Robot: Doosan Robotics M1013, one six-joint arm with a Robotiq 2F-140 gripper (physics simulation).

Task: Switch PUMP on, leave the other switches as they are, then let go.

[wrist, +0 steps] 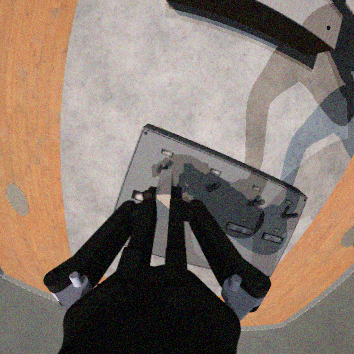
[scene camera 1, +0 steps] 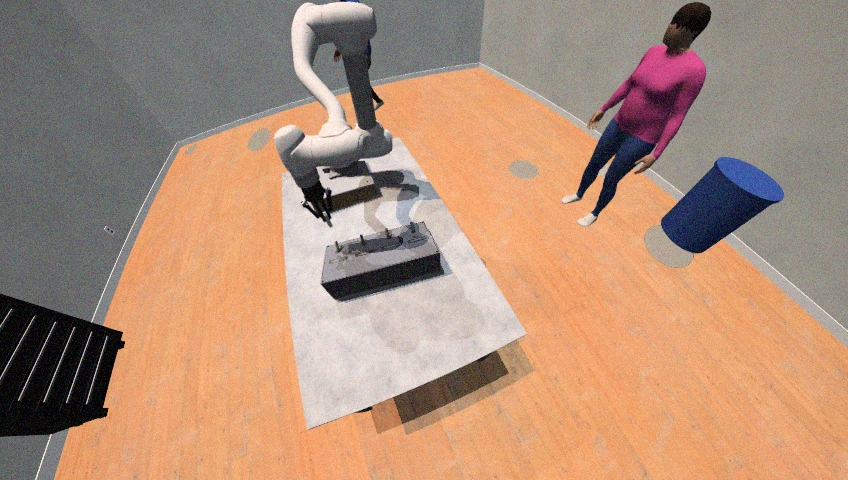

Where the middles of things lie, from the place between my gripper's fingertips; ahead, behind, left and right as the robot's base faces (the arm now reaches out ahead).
Scene:
My gripper is now 110 mm short of the grey switch box [scene camera 1: 405, 254], 180 mm to the right of it and 140 mm above it.

